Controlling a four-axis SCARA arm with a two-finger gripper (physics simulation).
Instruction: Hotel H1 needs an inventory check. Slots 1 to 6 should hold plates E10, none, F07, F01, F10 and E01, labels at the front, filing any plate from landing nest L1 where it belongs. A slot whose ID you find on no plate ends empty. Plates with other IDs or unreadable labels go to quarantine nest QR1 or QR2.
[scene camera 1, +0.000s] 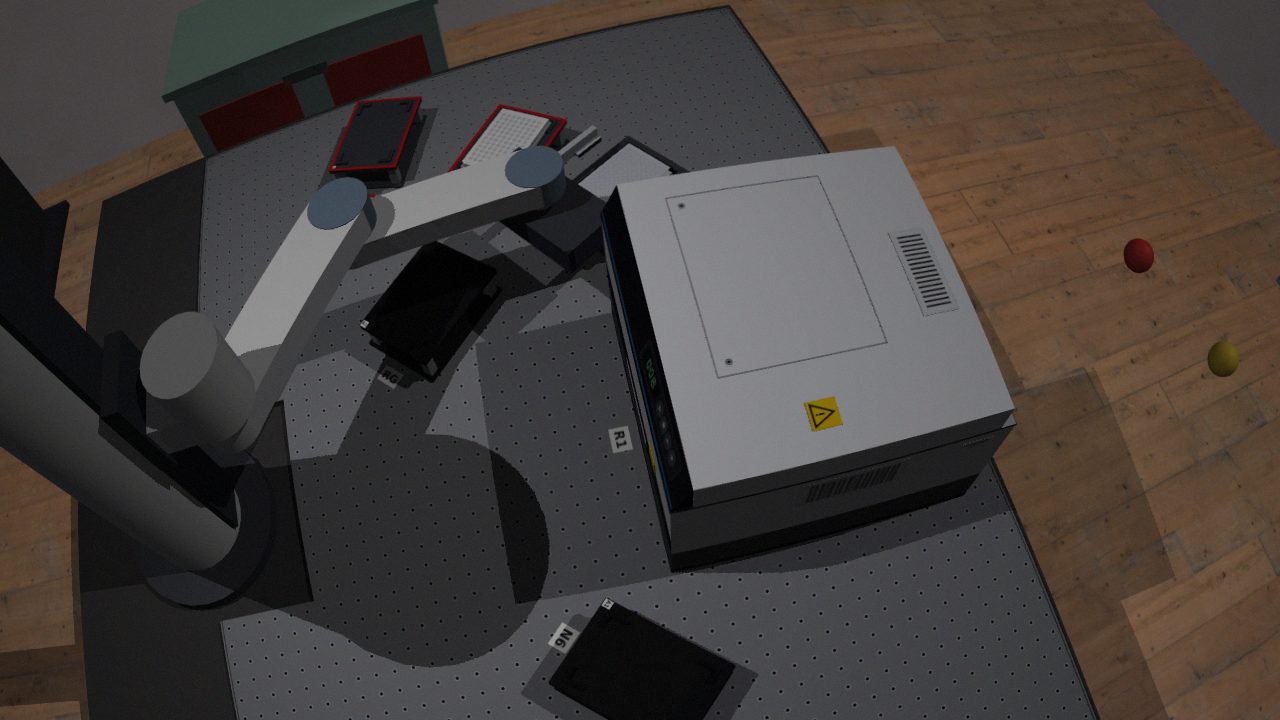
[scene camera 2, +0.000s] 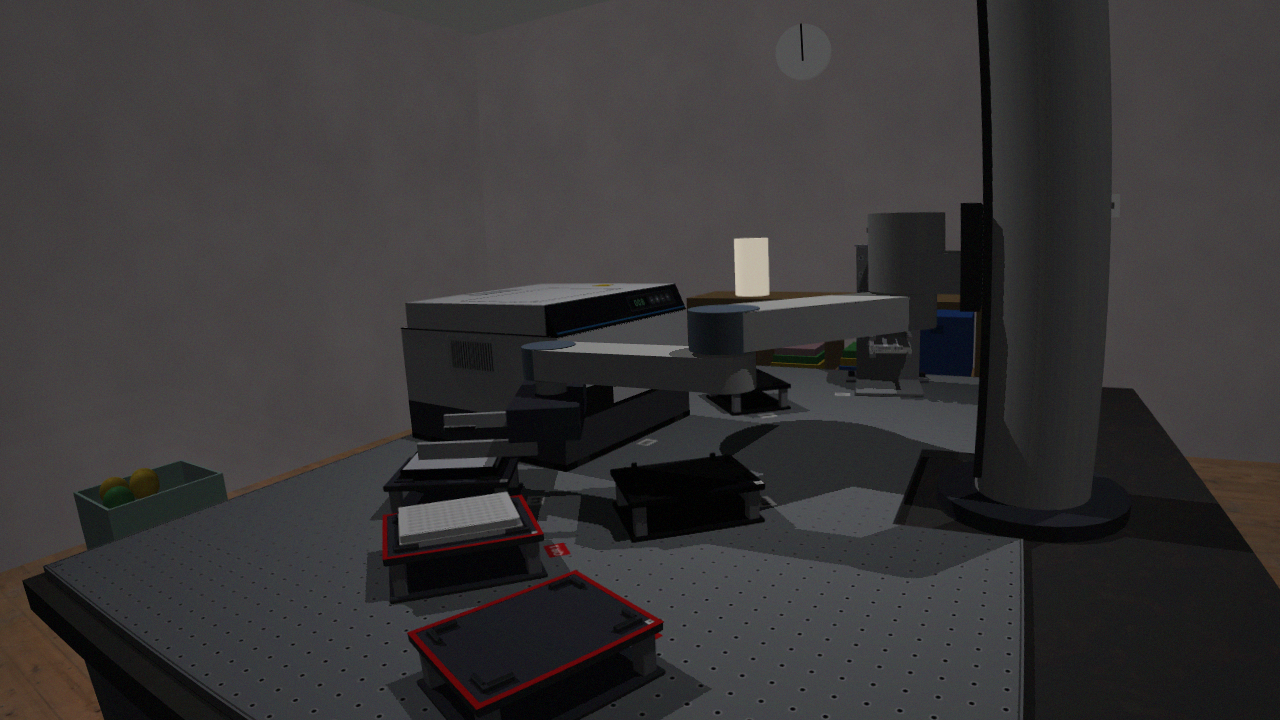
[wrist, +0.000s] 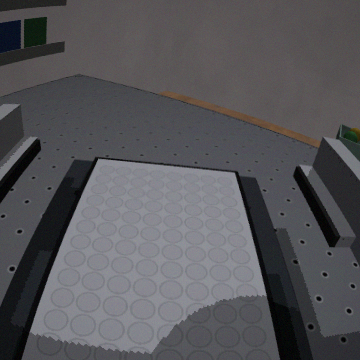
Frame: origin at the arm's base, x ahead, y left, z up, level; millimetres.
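Seen in the pictures: gripper, between the fingertips: (scene camera 1: 631, 152) (scene camera 2: 432, 435) (wrist: 169, 137); arm's base, origin of its link: (scene camera 1: 204, 524) (scene camera 2: 1030, 502).
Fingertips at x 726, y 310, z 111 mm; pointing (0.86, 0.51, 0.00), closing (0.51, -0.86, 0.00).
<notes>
Pixels of each thing's top centre, then the offset from my fingertips to it. "spot": a spot on its surface instead.
- white-topped plate, centre of its top: (wrist: 160, 242) (scene camera 1: 620, 178) (scene camera 2: 453, 458) dx -21, dy -13, dz -34 mm
- white plate, centre of its top: (scene camera 2: 456, 512) (scene camera 1: 505, 140) dx -158, dy +126, dz -34 mm
- red-rimmed nest QR1, a spot on its surface: (scene camera 2: 385, 537) spot: dx -111, dy +189, dz -48 mm
- Red-rimmed nest QR2, centre of its top: (scene camera 2: 533, 623) (scene camera 1: 374, 130) dx -358, dy +254, dz -42 mm
- large white instrument, centre of its top: (scene camera 1: 814, 288) (scene camera 2: 543, 292) dx +84, dy -378, dz +153 mm
My gripper (scene camera 1: 629, 154) (scene camera 2: 432, 436) (wrist: 169, 137) is open and low around landing nest L1, one finger on each side of the plate and apart from it. The white-topped plate (scene camera 1: 631, 164) (scene camera 2: 436, 465) (wrist: 160, 250) lies flat in the dark nest L1 (scene camera 2: 401, 480) (wrist: 260, 200); its front label does not show. Another white plate (scene camera 1: 508, 134) (scene camera 2: 458, 517) sits in red-rimmed nest QR1 (scene camera 2: 385, 537). Red-rimmed nest QR2 (scene camera 1: 380, 134) (scene camera 2: 537, 635) holds no plate. Hotel H1 (scene camera 2: 886, 367) stands at the back, its upper part hidden by the arm; its plate labels cannot be read.
The large white instrument (scene camera 1: 760, 295) (scene camera 2: 483, 376), marked R1, stands close beside L1. A black nest (scene camera 1: 429, 300) (scene camera 2: 687, 479) lies under and beside the arm. Another black nest (scene camera 1: 640, 662) (scene camera 2: 750, 385), marked N6, is farther off. The arm's column (scene camera 2: 1042, 268) rises at the table's side.
</notes>
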